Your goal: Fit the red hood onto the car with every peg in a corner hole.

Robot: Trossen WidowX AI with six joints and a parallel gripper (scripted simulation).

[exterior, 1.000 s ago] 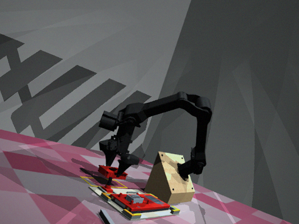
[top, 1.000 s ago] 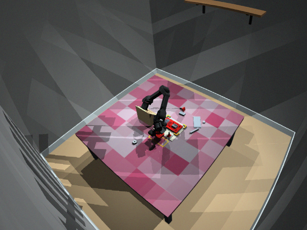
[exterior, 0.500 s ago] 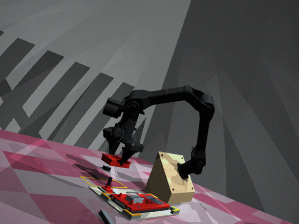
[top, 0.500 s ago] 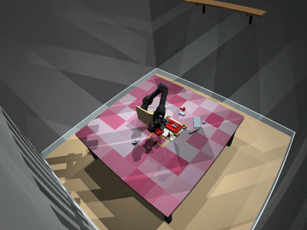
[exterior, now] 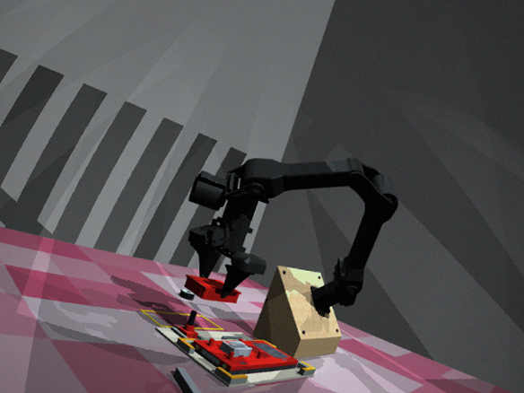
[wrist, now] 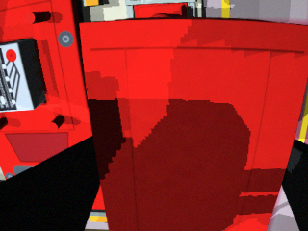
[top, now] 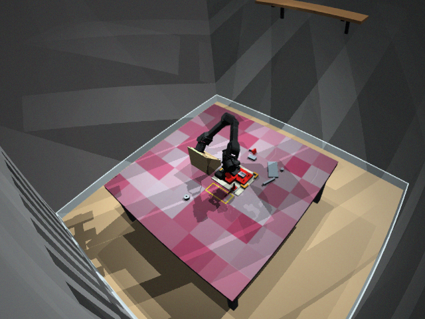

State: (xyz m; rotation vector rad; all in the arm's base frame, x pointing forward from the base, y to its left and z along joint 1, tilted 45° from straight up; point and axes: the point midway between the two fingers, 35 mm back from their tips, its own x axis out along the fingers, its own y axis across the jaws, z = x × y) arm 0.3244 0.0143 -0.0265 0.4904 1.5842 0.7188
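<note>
Now: the grey engine block 130 mm to the left of my gripper tip and 80 mm below it. From my gripper tip the other things lie so: red hood (right at my gripper tip); white jig (30 mm behind, 110 mm to the left, 100 mm below).
</note>
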